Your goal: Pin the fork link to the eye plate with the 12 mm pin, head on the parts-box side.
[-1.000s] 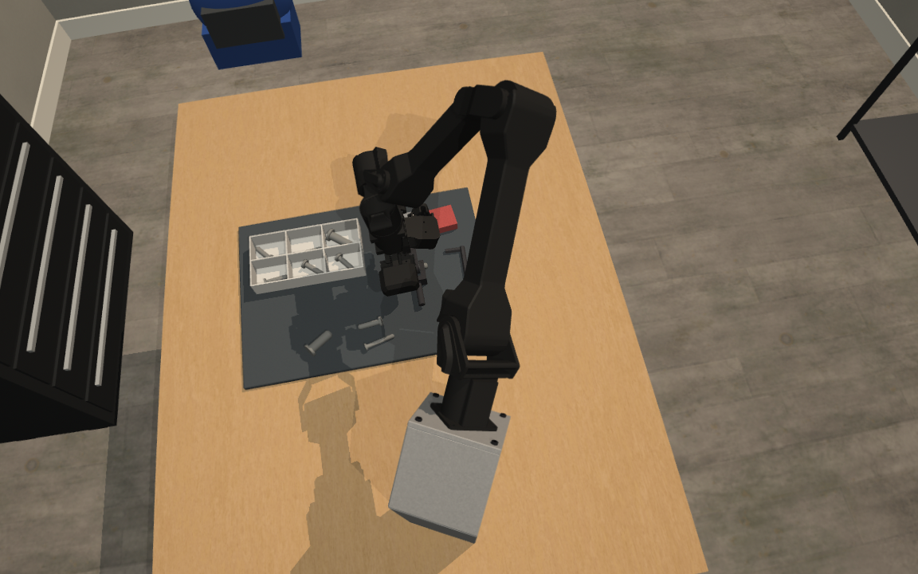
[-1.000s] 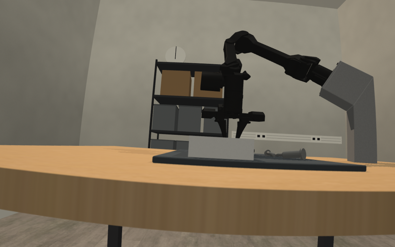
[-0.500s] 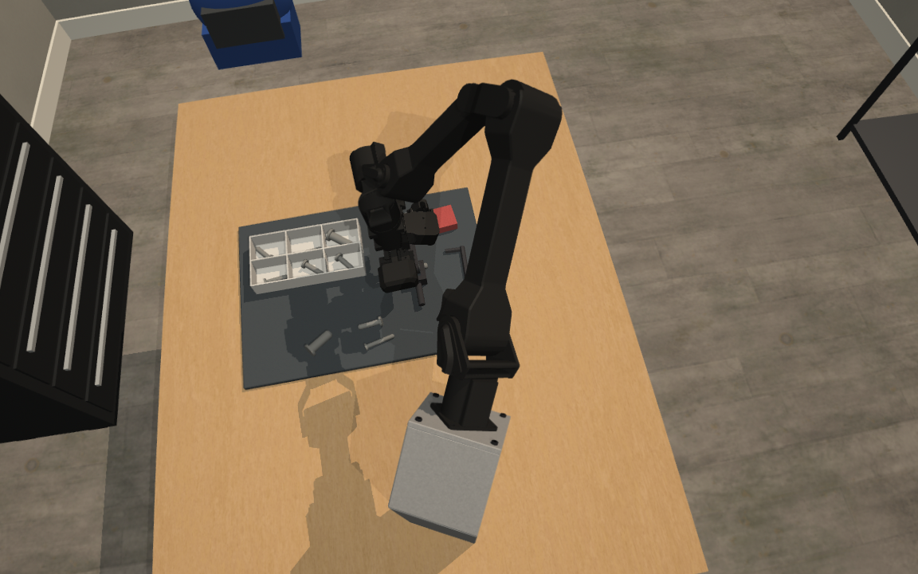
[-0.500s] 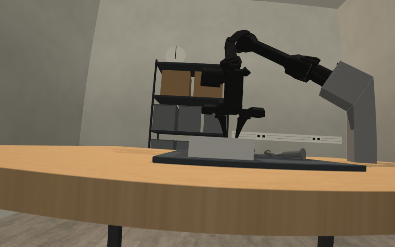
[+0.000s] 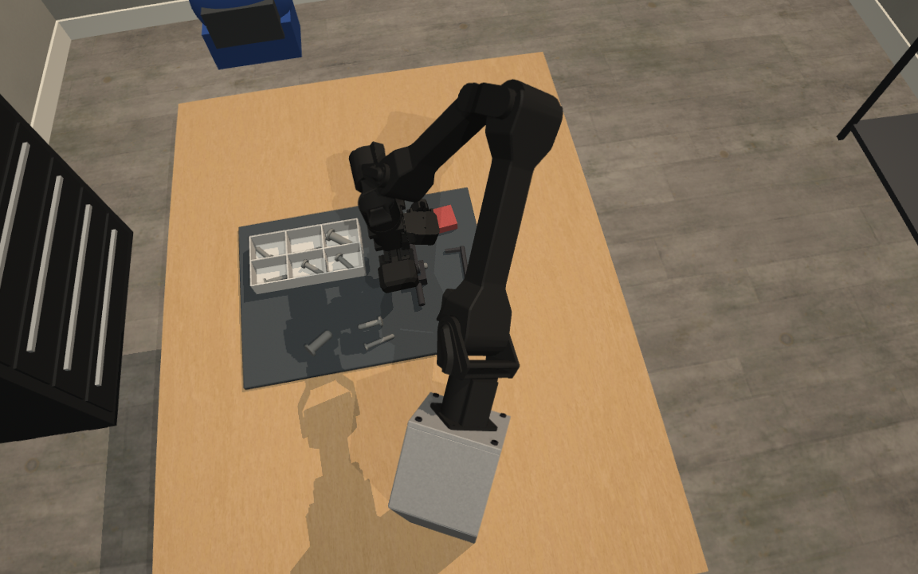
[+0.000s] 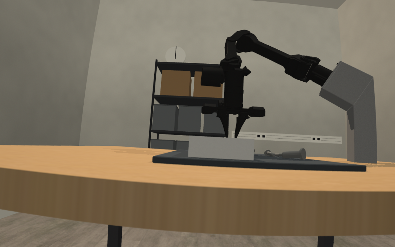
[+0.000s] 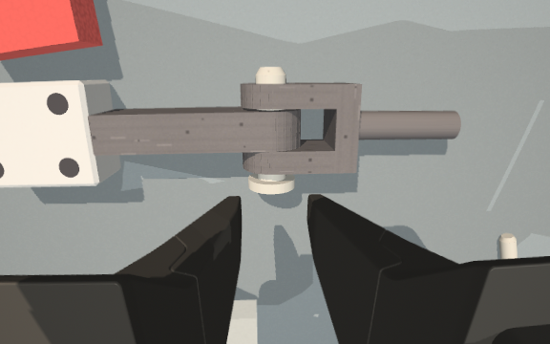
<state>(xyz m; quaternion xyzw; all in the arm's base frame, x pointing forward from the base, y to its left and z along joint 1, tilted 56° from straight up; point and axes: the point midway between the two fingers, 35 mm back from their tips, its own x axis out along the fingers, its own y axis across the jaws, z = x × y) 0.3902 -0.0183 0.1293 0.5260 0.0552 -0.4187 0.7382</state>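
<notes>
My hand is 7 cm above the grey eye plate and 3 cm to the left of it. From my hand the other things lie so: long strip (10 cm to the right, 7 cm below, 4 cm behind); dark mat (8 cm below, 7 cm to the left, 3 cm ahead); mount block (7 cm ahead, 6 cm to the right, 6 cm below).
</notes>
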